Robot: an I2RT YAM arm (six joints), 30 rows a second.
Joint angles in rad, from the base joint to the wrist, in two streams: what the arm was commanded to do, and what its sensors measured. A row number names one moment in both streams.
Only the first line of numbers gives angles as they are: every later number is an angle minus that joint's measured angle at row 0.
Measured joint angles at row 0:
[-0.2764 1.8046 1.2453 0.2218 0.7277 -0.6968]
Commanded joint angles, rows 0 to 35:
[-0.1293 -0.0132 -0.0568 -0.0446 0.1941 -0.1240]
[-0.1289 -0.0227 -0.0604 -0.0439 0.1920 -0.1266]
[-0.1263 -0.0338 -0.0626 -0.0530 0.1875 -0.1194]
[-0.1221 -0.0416 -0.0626 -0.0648 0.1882 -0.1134]
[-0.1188 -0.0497 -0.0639 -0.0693 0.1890 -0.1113]
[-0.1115 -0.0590 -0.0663 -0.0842 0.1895 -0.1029]
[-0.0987 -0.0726 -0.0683 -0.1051 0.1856 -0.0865]
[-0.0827 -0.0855 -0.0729 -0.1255 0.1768 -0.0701]
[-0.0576 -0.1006 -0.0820 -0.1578 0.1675 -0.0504]
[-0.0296 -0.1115 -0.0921 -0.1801 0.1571 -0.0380]
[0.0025 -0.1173 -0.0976 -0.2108 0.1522 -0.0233]
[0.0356 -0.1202 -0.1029 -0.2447 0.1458 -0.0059]
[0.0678 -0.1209 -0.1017 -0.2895 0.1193 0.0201]
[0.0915 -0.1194 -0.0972 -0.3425 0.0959 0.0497]
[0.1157 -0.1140 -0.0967 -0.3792 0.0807 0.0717]
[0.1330 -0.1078 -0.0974 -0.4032 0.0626 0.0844]
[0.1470 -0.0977 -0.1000 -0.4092 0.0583 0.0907]
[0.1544 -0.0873 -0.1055 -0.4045 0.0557 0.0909]
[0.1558 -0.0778 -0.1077 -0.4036 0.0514 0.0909]
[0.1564 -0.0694 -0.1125 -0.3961 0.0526 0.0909]
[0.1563 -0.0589 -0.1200 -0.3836 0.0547 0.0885]
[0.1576 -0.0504 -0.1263 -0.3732 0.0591 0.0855]
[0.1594 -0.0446 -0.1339 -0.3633 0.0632 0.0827]
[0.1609 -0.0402 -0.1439 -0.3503 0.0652 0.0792]
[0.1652 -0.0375 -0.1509 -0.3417 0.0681 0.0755]
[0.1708 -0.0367 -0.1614 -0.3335 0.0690 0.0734]
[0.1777 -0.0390 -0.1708 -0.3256 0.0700 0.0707]
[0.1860 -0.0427 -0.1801 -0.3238 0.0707 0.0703]
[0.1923 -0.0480 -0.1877 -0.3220 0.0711 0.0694]
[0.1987 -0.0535 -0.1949 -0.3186 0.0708 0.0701]
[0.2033 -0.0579 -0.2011 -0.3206 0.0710 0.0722]
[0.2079 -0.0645 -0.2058 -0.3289 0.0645 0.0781]
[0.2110 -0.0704 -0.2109 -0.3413 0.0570 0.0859]
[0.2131 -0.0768 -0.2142 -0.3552 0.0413 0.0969]
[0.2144 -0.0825 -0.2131 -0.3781 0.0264 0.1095]
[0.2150 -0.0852 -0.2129 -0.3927 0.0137 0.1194]
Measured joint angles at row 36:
[0.2373 -0.1332 -0.1404 -0.1339 0.1346 0.0389]
